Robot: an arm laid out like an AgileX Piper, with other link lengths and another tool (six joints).
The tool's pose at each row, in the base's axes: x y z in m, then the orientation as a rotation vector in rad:
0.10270 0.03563 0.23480 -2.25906 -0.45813 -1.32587
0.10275 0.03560 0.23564 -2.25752 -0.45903 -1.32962
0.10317 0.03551 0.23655 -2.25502 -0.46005 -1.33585
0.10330 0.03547 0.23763 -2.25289 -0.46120 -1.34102
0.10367 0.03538 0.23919 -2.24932 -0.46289 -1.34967
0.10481 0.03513 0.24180 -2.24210 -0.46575 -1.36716
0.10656 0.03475 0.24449 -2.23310 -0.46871 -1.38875
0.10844 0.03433 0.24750 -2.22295 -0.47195 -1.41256
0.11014 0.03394 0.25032 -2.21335 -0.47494 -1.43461
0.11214 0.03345 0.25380 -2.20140 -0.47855 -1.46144
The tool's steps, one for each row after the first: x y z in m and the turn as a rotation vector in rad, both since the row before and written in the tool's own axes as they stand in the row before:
0.00076 -0.00014 -0.00033 -0.00038 0.00254 -0.00168
0.00100 0.00008 -0.00013 -0.00079 0.00429 -0.00249
0.00101 -0.00015 -0.00037 -0.00055 0.00352 -0.00226
0.00155 -0.00009 -0.00042 -0.00099 0.00593 -0.00364
0.00283 0.00021 -0.00036 -0.00221 0.01208 -0.00701
0.00317 0.00063 0.00002 -0.00292 0.01501 -0.00832
0.00351 0.00069 0.00002 -0.00323 0.01659 -0.00919
0.00325 0.00065 0.00003 -0.00300 0.01540 -0.00854
0.00397 0.00079 0.00002 -0.00365 0.01879 -0.01042

